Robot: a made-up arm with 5 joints.
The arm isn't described. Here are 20 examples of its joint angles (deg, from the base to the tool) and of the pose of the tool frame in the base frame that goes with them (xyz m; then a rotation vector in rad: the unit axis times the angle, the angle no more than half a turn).
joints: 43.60 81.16 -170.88 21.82 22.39
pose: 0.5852 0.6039 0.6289 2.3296 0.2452 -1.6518
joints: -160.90 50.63 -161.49 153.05 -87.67
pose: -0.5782 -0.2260 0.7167 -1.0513 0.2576 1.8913
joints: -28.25 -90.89 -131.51 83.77 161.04
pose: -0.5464 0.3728 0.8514 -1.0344 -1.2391 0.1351
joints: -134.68 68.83 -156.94 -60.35 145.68
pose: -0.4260 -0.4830 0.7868 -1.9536 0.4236 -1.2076
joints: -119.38 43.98 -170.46 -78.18 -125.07
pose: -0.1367 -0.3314 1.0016 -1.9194 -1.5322 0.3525
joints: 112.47 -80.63 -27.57 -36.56 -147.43
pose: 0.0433 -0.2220 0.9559 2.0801 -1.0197 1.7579
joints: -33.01 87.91 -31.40 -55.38 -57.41
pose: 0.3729 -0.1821 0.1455 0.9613 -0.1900 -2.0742
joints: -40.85 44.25 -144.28 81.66 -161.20
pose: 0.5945 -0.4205 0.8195 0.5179 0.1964 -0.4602
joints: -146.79 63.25 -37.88 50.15 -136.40
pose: -0.2567 -0.2134 0.2427 -2.3266 -0.2182 1.7929
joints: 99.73 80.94 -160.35 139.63 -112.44
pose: -0.1609 0.6831 0.3676 -0.8348 1.1001 0.4719
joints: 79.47 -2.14 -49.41 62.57 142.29
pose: 0.0266 0.4140 0.7455 -0.6330 1.1310 2.3210
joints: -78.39 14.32 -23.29 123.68 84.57
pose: 0.0714 -0.1594 0.6417 2.1643 0.1386 1.2969
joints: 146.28 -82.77 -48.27 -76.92 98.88
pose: 0.3202 -0.2363 0.9032 0.9657 -2.2012 0.3820
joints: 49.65 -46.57 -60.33 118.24 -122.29
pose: 0.0034 0.0989 0.8931 0.2695 0.8648 0.2653
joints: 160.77 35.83 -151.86 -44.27 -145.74
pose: -0.4333 0.1140 1.1135 -2.4282 0.1627 -1.3745
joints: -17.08 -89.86 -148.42 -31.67 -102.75
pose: -0.7109 0.2866 0.5313 0.2307 1.8210 -1.4734
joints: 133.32 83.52 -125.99 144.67 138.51
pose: -0.4144 0.3924 0.2749 1.6403 -1.9955 -0.7585
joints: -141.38 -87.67 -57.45 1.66 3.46
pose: 0.3112 0.2386 0.9957 0.2630 -3.0706 0.3552
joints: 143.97 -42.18 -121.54 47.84 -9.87
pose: 0.1385 -0.1082 1.2862 1.7241 2.2513 0.0108
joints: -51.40 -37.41 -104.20 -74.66 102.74
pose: -0.1106 0.2200 1.1626 -2.7080 -0.8911 -1.1471
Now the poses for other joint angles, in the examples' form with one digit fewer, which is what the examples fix.
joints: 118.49 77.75 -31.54 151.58 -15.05
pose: -0.140 0.232 0.427 -2.102 -1.616 -0.198
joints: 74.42 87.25 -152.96 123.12 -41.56
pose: 0.158 0.688 0.258 -0.316 0.368 -0.801
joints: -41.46 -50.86 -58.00 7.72 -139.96
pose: 0.039 0.058 1.132 0.089 -1.240 -0.290
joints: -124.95 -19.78 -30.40 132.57 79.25
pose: -0.027 -0.076 0.747 1.475 -0.286 0.648
